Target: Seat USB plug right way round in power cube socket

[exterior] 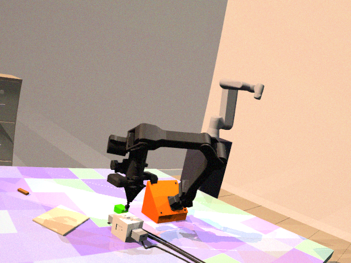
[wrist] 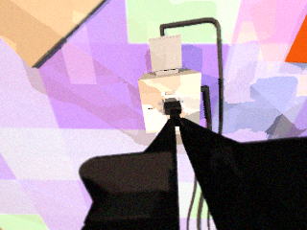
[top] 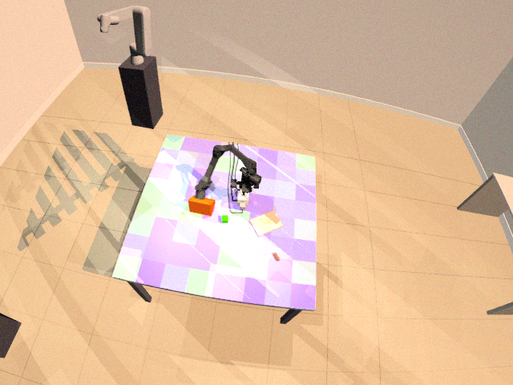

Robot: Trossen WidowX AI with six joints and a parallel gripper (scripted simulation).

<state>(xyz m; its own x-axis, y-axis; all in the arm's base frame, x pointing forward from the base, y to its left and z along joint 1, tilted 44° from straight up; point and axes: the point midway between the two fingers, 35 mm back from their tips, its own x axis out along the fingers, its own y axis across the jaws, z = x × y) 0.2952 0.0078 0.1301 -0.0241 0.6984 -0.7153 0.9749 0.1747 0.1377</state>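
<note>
Now: the dark USB plug 10 mm to the right of my gripper tip and 20 mm below it. Round my gripper tip: small green block (90 mm behind, 180 mm to the right, 120 mm below); then flat tan board (200 mm ahead, 130 mm to the right, 130 mm below); then socket (10 mm to the left, 70 mm below).
</note>
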